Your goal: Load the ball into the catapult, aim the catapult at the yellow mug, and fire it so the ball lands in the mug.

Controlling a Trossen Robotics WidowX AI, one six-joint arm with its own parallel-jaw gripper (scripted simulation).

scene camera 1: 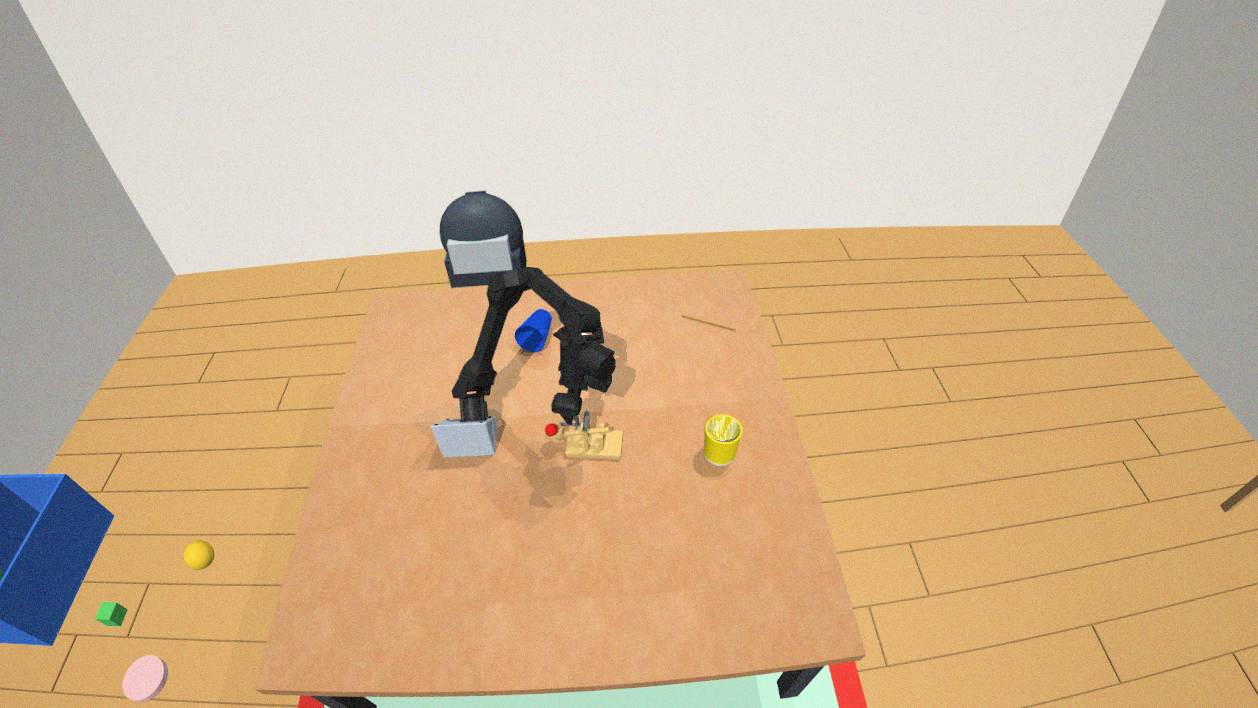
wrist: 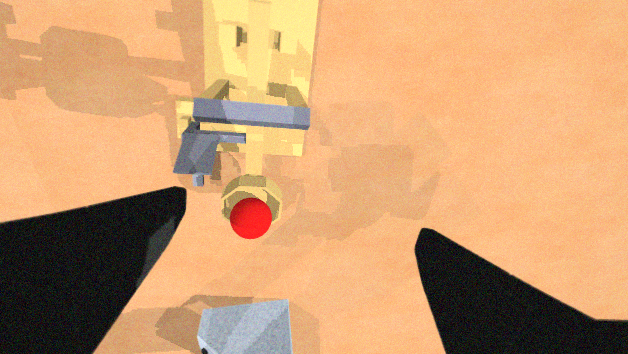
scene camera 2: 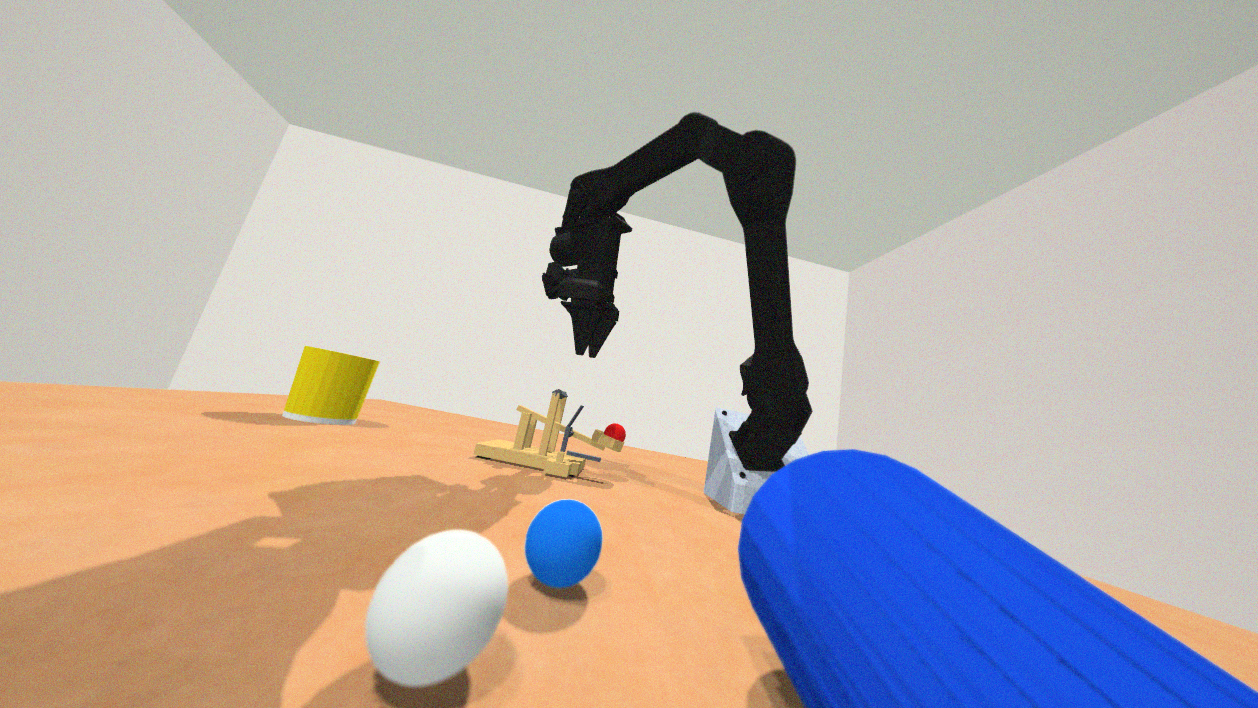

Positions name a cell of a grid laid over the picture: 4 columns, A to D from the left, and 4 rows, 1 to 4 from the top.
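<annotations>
A yellow mug is out of frame in the wrist view, though scene camera 1 (C3) and scene camera 2 (B3) show it to me. A blue cylinder is out of frame in the wrist view too; I find it in scene camera 1 (B2) and in scene camera 2 (C4). As for a blue ball, it is out of frame in the wrist view, and scene camera 2 (B4) is where I see it. My gripper appears in scene camera 1 (B3), in scene camera 2 (B3) and in the wrist view (B3), and a wooden catapult appears in scene camera 1 (B3), in scene camera 2 (B3) and in the wrist view (B1).
</annotations>
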